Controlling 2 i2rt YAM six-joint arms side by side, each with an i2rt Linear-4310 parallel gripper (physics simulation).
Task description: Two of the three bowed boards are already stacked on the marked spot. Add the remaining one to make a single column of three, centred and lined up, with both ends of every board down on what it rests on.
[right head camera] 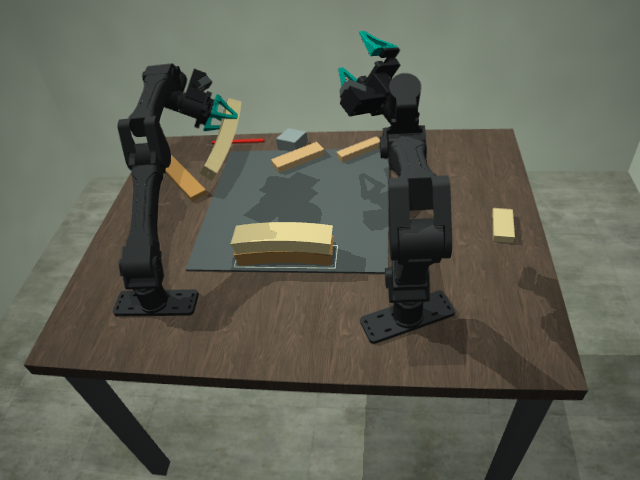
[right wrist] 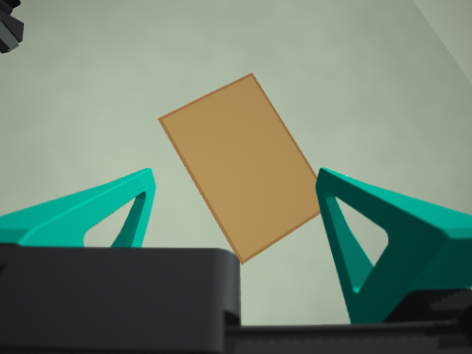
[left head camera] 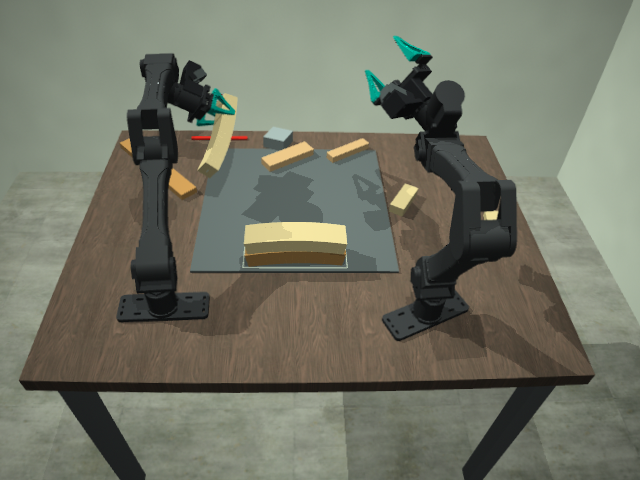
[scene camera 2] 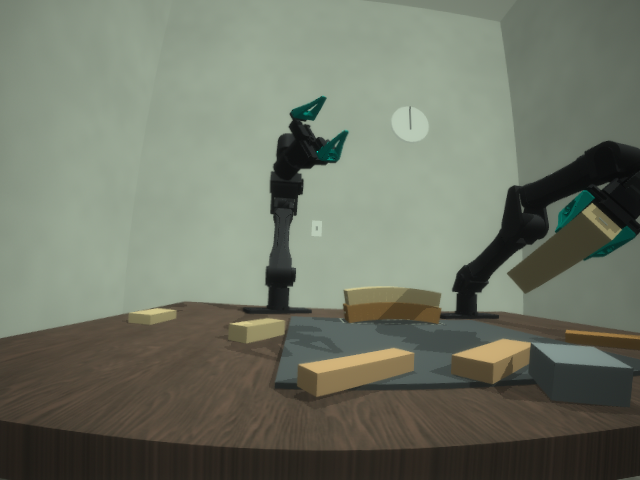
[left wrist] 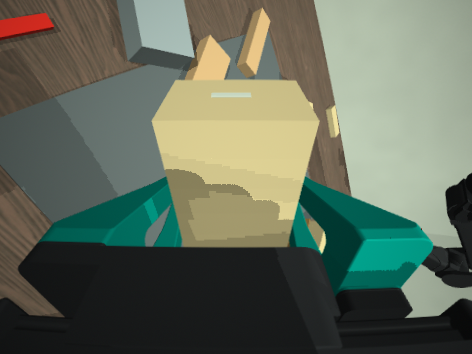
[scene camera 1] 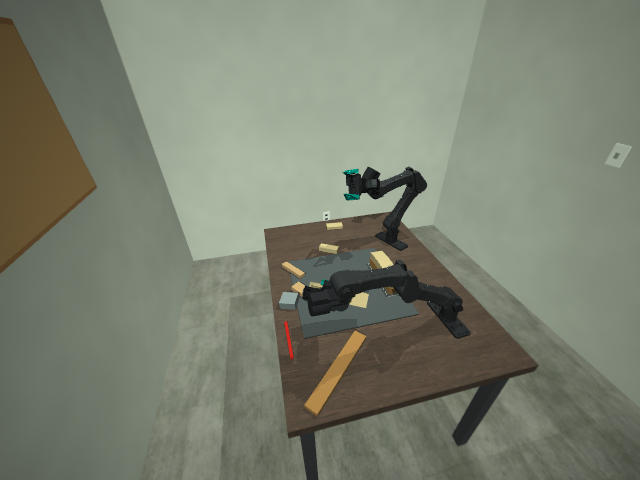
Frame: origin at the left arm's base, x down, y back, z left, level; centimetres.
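Seen in the pictures: left gripper, fingertip midpoint: [right head camera: 234, 121] [left head camera: 230, 117] [scene camera 2: 571, 244] [left wrist: 235, 176]; right gripper, fingertip midpoint: [right head camera: 350, 50] [right wrist: 235, 177] [left head camera: 380, 53] [scene camera 2: 335, 113] [scene camera 1: 344, 183]; left arm's base, origin of the base link: [right head camera: 156, 304] [left head camera: 164, 308] [scene camera 2: 466, 317] [scene camera 1: 447, 317]; right arm's base, origin of the base link: [right head camera: 407, 317] [left head camera: 425, 314] [scene camera 2: 277, 312] [scene camera 1: 391, 241].
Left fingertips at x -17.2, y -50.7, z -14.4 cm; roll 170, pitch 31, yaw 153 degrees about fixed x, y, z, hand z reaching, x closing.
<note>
Offsets run from my left fingertips to a thing's middle. "spot": to the spot under its first point. Level surfaces: height alone.
A pale yellow bowed board @(dy +5.9, dx +1.0, dz +3.0 cm) [left head camera: 221, 139] [right head camera: 223, 142] [scene camera 2: 566, 248] [left wrist: 235, 145] is held tilted in the air above the mat's far left corner. My left gripper [left head camera: 223, 105] [right head camera: 224, 111] [scene camera 2: 599, 224] is shut on it near its upper end. A second pale bowed board @(dy +37.0, dx +10.7, dz -15.6 cm) [left head camera: 294, 235] [right head camera: 281, 238] [scene camera 2: 391, 296] lies on an orange-brown bowed board @(dy +37.0, dx +14.5, dz -15.5 cm) [left head camera: 294, 258] [right head camera: 283, 257] [scene camera 2: 391, 313], arched upward, within the white outline @(spot: dy +40.5, dx +16.6, dz -15.4 cm) [left head camera: 294, 267] at the mat's near edge. My right gripper [left head camera: 379, 59] [right head camera: 352, 56] [scene camera 2: 336, 116] [right wrist: 235, 177] is open and empty, high above the table.
On the dark mat @(dx +16.6 cm) [left head camera: 222, 232] lie two tan blocks @(dy -2.9, dx +15.5, dz -15.9 cm) [left head camera: 287, 156] @(dy -5.5, dx +15.5, dz -34.4 cm) [left head camera: 348, 150], with a grey block @(dy -11.6, dx +15.0, dz -13.3 cm) [left head camera: 278, 137] beyond. A red rod @(spot: dy -15.8, dx +16.6, dz +13.3 cm) [left head camera: 193, 137] and a flat orange plank @(dy -0.8, dx +16.2, dz +22.8 cm) [scene camera 1: 336, 372] lie left of it. Pale blocks [left head camera: 404, 198] [right head camera: 503, 224] lie to the right.
</note>
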